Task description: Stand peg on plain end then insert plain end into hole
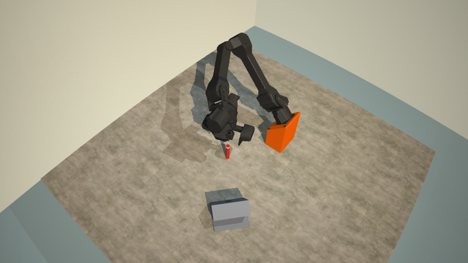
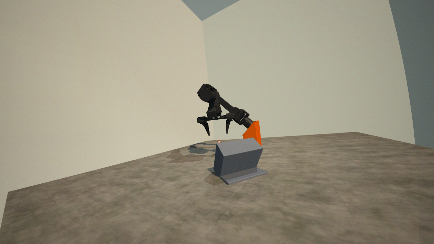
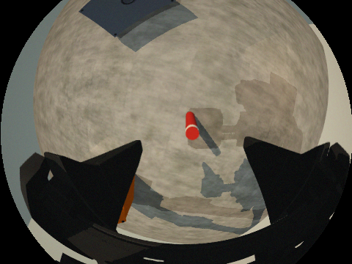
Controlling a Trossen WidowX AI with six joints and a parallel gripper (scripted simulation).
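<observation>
My gripper tip is now 5 cm above the red peg. Round my gripper tip: grey sloped panel 18 cm ahead, 18 cm to the left, 7 cm below; then grey foot plate 20 cm ahead, 20 cm to the left, 11 cm below.
</observation>
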